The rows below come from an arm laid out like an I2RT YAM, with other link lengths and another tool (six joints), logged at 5 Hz.
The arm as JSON. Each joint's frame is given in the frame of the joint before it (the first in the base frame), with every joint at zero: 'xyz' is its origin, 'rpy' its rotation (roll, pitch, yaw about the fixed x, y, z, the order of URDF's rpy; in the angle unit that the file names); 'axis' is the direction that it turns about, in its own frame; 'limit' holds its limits. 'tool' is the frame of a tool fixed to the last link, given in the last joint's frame.
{
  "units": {
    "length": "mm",
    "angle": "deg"
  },
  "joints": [
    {
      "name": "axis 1",
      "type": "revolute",
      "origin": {
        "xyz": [
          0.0,
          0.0,
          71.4
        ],
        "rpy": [
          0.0,
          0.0,
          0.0
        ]
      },
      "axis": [
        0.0,
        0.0,
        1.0
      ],
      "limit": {
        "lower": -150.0,
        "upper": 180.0
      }
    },
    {
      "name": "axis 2",
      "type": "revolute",
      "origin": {
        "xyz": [
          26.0,
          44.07,
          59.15
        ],
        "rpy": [
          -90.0,
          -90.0,
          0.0
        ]
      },
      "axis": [
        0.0,
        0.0,
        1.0
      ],
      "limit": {
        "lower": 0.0,
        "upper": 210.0
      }
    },
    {
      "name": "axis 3",
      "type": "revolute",
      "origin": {
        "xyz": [
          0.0,
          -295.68,
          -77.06
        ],
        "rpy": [
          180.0,
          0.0,
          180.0
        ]
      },
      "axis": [
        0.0,
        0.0,
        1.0
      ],
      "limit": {
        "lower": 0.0,
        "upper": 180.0
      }
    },
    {
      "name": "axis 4",
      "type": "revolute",
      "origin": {
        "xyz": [
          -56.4,
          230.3,
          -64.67
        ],
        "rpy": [
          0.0,
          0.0,
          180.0
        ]
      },
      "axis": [
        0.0,
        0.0,
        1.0
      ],
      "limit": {
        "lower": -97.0,
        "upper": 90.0
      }
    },
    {
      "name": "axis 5",
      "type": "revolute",
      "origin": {
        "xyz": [
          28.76,
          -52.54,
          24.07
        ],
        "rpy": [
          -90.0,
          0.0,
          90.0
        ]
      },
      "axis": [
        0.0,
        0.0,
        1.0
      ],
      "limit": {
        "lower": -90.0,
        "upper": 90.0
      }
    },
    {
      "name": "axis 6",
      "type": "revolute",
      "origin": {
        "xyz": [
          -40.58,
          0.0,
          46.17
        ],
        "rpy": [
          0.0,
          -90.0,
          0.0
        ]
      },
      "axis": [
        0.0,
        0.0,
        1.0
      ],
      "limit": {
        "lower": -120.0,
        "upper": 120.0
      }
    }
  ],
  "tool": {
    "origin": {
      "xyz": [
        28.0,
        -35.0,
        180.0
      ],
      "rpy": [
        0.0,
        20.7,
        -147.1
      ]
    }
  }
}
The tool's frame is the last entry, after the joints.
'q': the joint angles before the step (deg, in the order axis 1, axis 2, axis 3, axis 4, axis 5, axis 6). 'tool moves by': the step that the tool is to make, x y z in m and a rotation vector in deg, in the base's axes. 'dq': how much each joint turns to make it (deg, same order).
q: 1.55, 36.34, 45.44, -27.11, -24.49, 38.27
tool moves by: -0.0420, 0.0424, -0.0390, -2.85, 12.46, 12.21
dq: 14.43, 4.77, 2.11, -10.04, 2.34, 0.06
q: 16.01, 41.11, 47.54, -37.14, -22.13, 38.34
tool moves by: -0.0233, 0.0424, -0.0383, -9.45, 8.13, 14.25
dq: 18.13, 12.04, 2.02, -1.96, 6.09, -1.92
